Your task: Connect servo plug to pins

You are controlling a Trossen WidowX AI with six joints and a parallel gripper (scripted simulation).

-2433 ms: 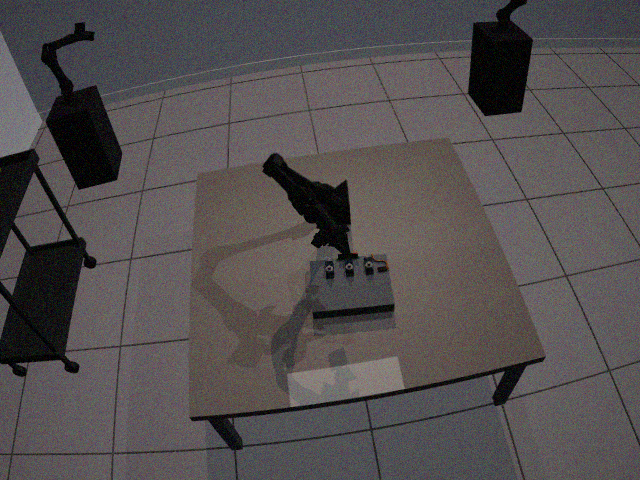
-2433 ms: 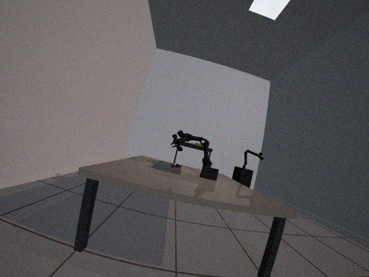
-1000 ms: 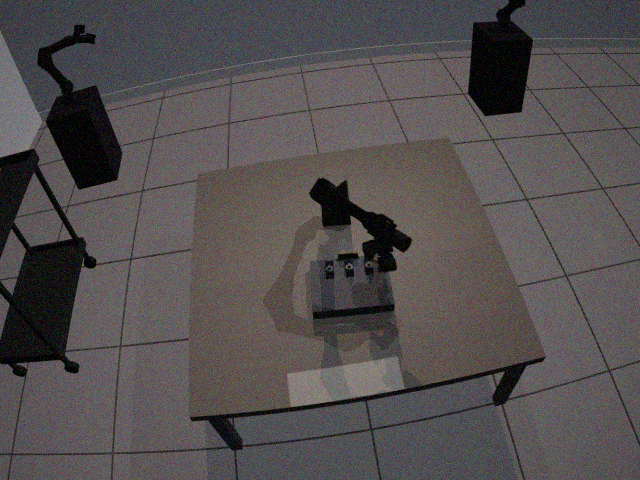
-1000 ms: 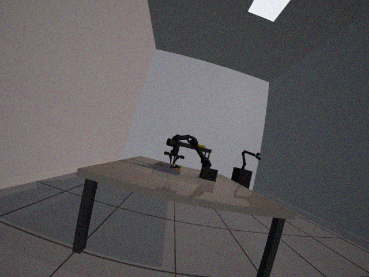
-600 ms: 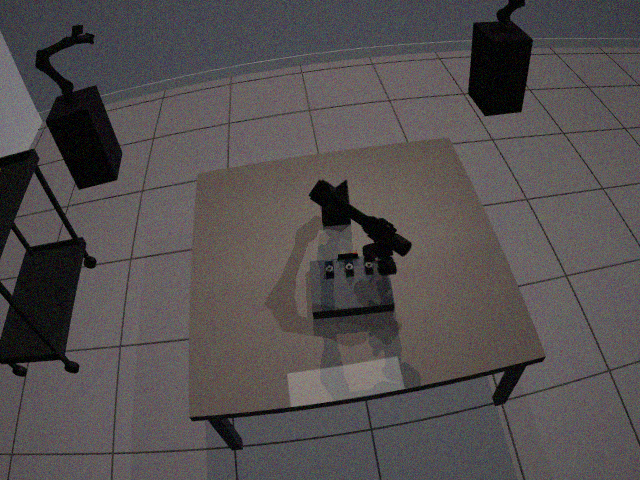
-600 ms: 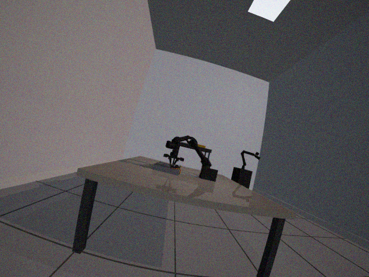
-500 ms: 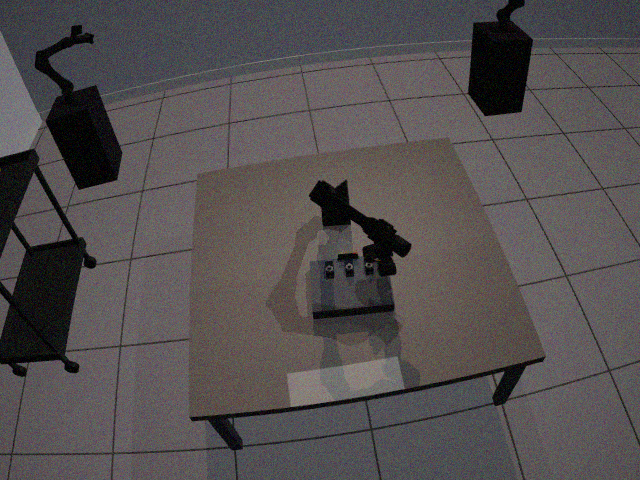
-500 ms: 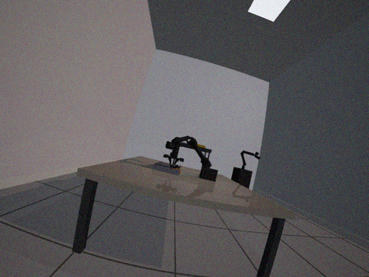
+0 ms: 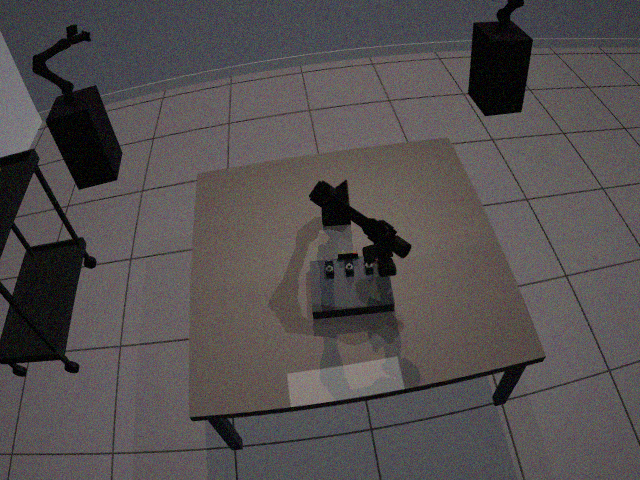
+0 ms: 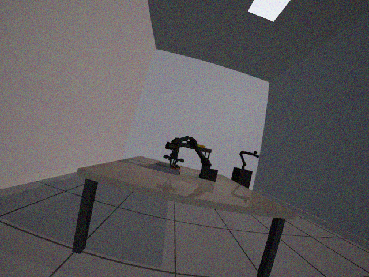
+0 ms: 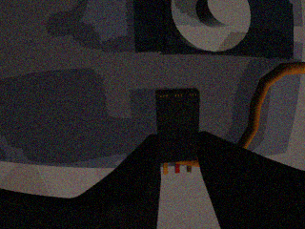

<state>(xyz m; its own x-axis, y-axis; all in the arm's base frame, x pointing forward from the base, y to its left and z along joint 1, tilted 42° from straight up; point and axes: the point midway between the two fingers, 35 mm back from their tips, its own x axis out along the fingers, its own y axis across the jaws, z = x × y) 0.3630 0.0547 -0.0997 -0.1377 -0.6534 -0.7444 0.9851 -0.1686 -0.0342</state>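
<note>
Now: the red band 8 cm behind my gripper tip, 9 cm to the right of it and 2 cm above it. From my gripper tip the other things lie so: grey printed holder 7 cm ahead, 14 cm to the right, 3 cm below; then green pin header board 9 cm behind, 12 cm to the right.
</note>
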